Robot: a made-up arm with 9 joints.
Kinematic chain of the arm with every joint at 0, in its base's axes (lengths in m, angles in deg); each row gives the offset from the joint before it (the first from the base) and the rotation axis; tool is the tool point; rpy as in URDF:
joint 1: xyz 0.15 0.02 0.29 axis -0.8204 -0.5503 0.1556
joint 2: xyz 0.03 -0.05 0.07 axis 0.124 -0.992 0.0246
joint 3: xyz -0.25 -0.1 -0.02 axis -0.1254 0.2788 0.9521
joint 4: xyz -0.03 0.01 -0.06 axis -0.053 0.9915 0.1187
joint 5: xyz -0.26 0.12 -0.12 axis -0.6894 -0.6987 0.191
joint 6: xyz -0.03 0 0.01 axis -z
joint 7: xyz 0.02 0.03 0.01 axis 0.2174 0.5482 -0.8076
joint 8: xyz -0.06 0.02 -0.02 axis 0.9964 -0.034 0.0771
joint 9: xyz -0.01 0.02 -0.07 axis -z
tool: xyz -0.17 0.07 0.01 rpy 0 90 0
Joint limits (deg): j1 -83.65..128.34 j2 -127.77..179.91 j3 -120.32..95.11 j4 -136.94..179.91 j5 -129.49..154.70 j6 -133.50..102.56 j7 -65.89..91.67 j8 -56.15..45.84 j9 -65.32..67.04
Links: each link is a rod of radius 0.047 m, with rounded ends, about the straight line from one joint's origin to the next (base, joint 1, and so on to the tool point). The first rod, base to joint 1, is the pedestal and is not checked.
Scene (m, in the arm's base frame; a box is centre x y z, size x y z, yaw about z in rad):
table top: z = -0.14
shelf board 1: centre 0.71 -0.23 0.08 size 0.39 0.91 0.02 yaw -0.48
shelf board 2: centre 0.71 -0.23 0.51 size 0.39 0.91 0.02 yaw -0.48
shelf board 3: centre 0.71 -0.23 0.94 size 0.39 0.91 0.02 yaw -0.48
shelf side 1: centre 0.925 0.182 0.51 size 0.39 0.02 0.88 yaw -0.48
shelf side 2: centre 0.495 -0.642 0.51 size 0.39 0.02 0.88 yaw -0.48
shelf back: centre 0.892 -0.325 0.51 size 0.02 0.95 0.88 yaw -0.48
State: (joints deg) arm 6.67 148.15 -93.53 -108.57 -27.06 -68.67 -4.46 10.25 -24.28
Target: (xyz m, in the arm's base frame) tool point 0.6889 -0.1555 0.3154
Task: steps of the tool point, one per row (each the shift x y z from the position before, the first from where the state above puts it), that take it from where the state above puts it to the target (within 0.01 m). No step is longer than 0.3 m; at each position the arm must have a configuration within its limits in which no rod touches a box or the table.
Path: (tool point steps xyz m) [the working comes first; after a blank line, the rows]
Joints at the target: -23.74 96.22 -82.30 -92.86 -52.08 -56.59 20.53 15.32 -19.87
Straight joint move there: touches shelf board 2.

1: -0.0289 0.1533 0.0971
2: 0.0125 0.2247 -0.0107
3: 0.0095 0.2077 -0.1410
4: -0.0475 0.1114 -0.2158
5: 0.0017 -0.1182 0.0216
6: 0.0084 -0.1248 -0.0373
7: -0.0123 -0.1012 -0.0929
8: 0.1585 -0.0452 0.0099
9: 0.0878 -0.0830 -0.0099

